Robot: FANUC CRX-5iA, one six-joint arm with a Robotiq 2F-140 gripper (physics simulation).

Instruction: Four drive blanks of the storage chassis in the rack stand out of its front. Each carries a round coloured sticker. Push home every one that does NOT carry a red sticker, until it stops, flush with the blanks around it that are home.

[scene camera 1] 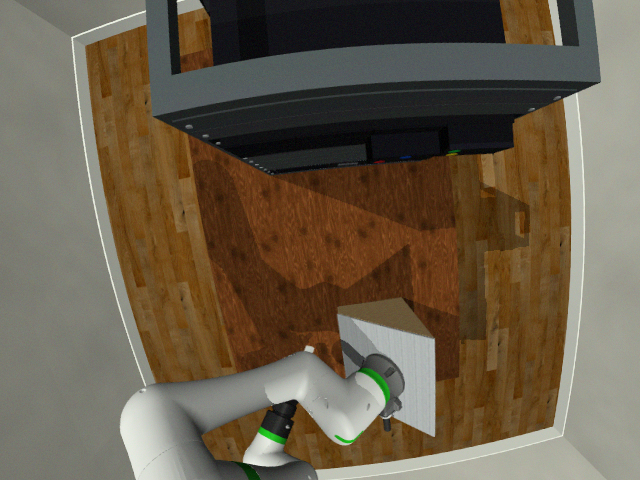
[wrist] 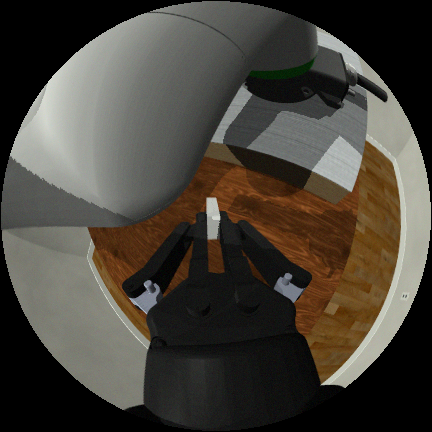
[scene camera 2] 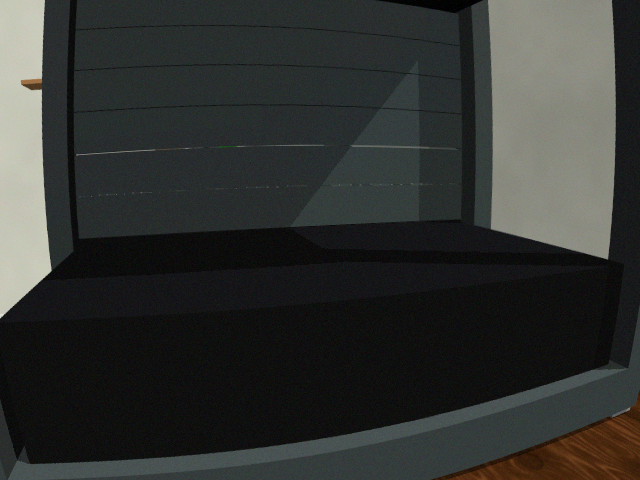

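Pixels of known places: gripper, between the fingertips: [scene camera 1: 310, 347] [wrist: 210, 206]; arm's base, origin of its link: [scene camera 1: 383, 374] [wrist: 277, 68].
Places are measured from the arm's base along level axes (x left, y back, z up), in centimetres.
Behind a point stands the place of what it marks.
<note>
The rack [scene camera 1: 361, 62] {x 2.6, y -67.3, z 42.2 cm} [scene camera 2: 480, 129] {x 22.9, y -70.6, z 7.0 cm} holds the dark storage chassis [scene camera 1: 315, 155] {x 8.9, y -65.6, z 8.0 cm}, seen from steeply above in scene camera 1. Along its front edge show a red sticker [scene camera 1: 379, 161] {x -1.6, y -59.6, z 24.0 cm}, a blue sticker [scene camera 1: 405, 157] {x -5.2, y -59.2, z 26.9 cm}, a green sticker [scene camera 1: 454, 151] {x -12.0, y -58.7, z 29.8 cm} and a yellow sticker [scene camera 1: 452, 154] {x -13.2, y -58.6, z 27.0 cm}, all nearly edge-on. The blanks themselves are too dark and foreshortened to tell how far each stands out. My gripper [scene camera 1: 309, 349] {x 22.7, y -5.5, z -14.1 cm} [wrist: 210, 206] {x 22.7, y -5.5, z -14.1 cm} is shut and empty, its pale fingertips together. It is well away from the chassis front and partly hidden behind the arm in scene camera 1. The chassis front does not show in the wrist view.
The arm's base stands on a metal-topped pedestal [scene camera 1: 413, 372] {x -7.5, y -4.8, z 7.3 cm} [wrist: 310, 135] {x 8.3, y 6.2, z -8.1 cm} with wooden sides, close to the gripper. The white arm [scene camera 1: 232, 387] {x 34.8, y -20.0, z 23.0 cm} [wrist: 125, 110] passes beside the gripper. Scene camera 2 looks through the rack from behind, over a large black box [scene camera 2: 310, 361] {x -6.7, y -92.1, z -7.8 cm}.
</note>
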